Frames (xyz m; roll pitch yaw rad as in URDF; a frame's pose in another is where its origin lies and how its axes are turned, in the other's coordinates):
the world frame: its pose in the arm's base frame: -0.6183 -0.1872 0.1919 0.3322 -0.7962 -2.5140
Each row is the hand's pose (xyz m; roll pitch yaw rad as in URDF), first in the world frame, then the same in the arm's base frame.
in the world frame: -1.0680 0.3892 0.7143 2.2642 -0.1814 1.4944
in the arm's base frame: 0.5297 0.4788 -0.0103 1.4050 -0.4079 -0.6126
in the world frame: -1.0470 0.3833 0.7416 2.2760 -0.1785 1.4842
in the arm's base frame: 0.5231 0.4919 0.0214 1.4188 -0.4135 -0.6222
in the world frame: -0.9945 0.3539 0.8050 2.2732 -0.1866 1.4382
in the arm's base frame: 0.4940 0.5307 0.0941 1.4185 -0.4530 -0.6481
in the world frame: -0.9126 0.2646 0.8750 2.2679 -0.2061 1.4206
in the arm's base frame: 0.4061 0.5995 0.1786 1.4080 -0.4788 -0.6442
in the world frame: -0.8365 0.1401 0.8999 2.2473 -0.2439 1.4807
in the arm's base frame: 0.2793 0.6629 0.2210 1.3671 -0.4584 -0.5695
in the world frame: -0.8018 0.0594 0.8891 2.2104 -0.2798 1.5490
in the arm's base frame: 0.1958 0.6922 0.2203 1.3148 -0.4299 -0.4926
